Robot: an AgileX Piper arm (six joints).
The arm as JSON. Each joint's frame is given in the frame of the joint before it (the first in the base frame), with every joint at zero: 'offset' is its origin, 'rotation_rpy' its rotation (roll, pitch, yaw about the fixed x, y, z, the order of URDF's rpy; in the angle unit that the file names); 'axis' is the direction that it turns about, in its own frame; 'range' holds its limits. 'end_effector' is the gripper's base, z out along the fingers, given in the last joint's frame.
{
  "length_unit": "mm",
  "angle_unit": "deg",
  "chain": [
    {
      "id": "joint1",
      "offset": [
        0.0,
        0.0,
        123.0
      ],
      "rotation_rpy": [
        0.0,
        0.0,
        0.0
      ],
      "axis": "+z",
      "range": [
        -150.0,
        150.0
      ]
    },
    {
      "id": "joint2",
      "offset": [
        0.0,
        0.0,
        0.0
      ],
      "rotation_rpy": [
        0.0,
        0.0,
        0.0
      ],
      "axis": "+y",
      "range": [
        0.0,
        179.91
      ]
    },
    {
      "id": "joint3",
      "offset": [
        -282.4,
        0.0,
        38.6
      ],
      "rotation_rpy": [
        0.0,
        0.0,
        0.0
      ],
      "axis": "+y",
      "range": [
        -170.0,
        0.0
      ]
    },
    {
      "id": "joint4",
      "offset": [
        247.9,
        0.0,
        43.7
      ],
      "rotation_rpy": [
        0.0,
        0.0,
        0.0
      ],
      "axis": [
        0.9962,
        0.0,
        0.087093
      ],
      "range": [
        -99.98,
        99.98
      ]
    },
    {
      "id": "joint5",
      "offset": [
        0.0,
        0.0,
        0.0
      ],
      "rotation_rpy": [
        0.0,
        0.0,
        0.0
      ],
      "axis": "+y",
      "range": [
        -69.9,
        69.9
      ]
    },
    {
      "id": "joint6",
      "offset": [
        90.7,
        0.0,
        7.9
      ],
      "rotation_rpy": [
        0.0,
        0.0,
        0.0
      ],
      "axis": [
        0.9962,
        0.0,
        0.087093
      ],
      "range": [
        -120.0,
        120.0
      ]
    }
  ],
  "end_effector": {
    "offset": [
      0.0,
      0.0,
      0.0
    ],
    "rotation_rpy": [
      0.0,
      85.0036,
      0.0
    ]
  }
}
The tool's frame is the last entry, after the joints.
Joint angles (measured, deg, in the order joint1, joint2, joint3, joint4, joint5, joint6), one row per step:
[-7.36 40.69 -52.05 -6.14 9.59 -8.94]
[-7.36 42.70 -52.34 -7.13 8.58 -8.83]
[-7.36 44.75 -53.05 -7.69 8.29 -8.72]
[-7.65 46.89 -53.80 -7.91 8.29 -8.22]
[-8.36 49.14 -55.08 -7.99 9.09 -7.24]
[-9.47 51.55 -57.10 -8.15 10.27 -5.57]
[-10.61 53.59 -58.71 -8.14 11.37 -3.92]
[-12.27 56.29 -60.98 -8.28 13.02 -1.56]
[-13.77 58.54 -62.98 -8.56 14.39 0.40]
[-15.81 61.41 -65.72 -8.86 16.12 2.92]
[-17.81 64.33 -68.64 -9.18 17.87 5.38]
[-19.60 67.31 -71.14 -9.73 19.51 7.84]
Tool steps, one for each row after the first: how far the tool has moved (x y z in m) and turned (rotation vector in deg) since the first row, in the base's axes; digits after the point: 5 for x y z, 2 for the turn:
[0.01028 -0.00139 -0.00168 -0.78 0.82 -0.14]
[0.02024 -0.00275 -0.00255 -1.08 1.92 -0.22]
[0.03061 -0.00499 -0.00425 -0.62 3.25 -0.50]
[0.04075 -0.00877 -0.00484 0.55 4.86 -1.25]
[0.05067 -0.01421 -0.00263 2.35 6.13 -2.45]
[0.05907 -0.01984 -0.00185 4.31 7.31 -3.67]
[0.06978 -0.02845 -0.00079 7.00 8.82 -5.56]
[0.07832 -0.03662 0.00031 9.10 9.92 -7.35]
[0.08861 -0.04822 0.00227 11.88 10.99 -9.81]
[0.09864 -0.06058 0.00439 14.59 11.86 -12.30]
[0.10915 -0.07321 0.00328 17.17 13.06 -14.74]

